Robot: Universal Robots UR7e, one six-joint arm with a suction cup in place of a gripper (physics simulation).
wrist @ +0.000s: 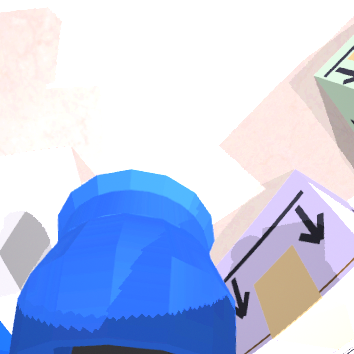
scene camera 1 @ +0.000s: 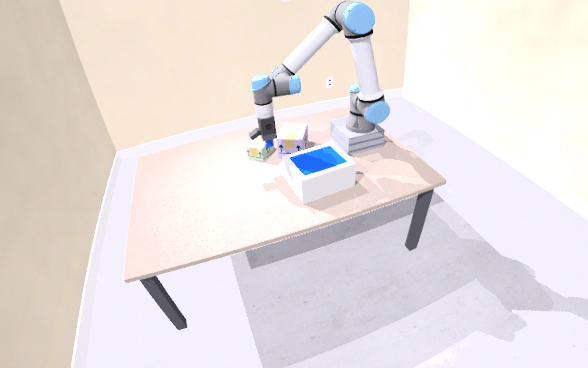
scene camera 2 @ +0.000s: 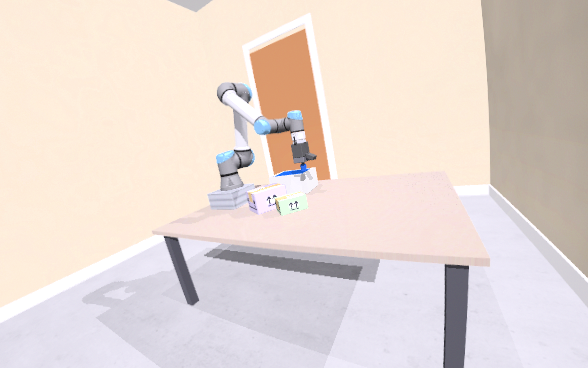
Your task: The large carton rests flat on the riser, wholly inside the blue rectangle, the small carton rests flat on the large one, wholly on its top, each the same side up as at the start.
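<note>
The large lilac carton [scene camera 1: 291,142] [scene camera 2: 260,201] [wrist: 280,285] stands flat on the table, arrows up, beside the riser. The small green carton [scene camera 1: 254,151] [scene camera 2: 292,205] [wrist: 340,95] stands flat on the table next to it, arrows up. The white riser [scene camera 1: 327,184] [scene camera 2: 282,185] has the blue rectangle [scene camera 1: 318,160] [scene camera 2: 290,173] on its top, with no carton on it. My suction cup [scene camera 1: 269,144] [scene camera 2: 303,168] [wrist: 132,182] is open and holds nothing. It points down beside the cartons, apart from both; its exact height above the table is hard to tell.
The arm's base stands on a grey block [scene camera 1: 357,140] [scene camera 2: 227,200] at one end of the table [scene camera 1: 200,215] [scene camera 2: 380,215], near the large carton and the riser. A room wall runs along the table's far side in scene camera 1.
</note>
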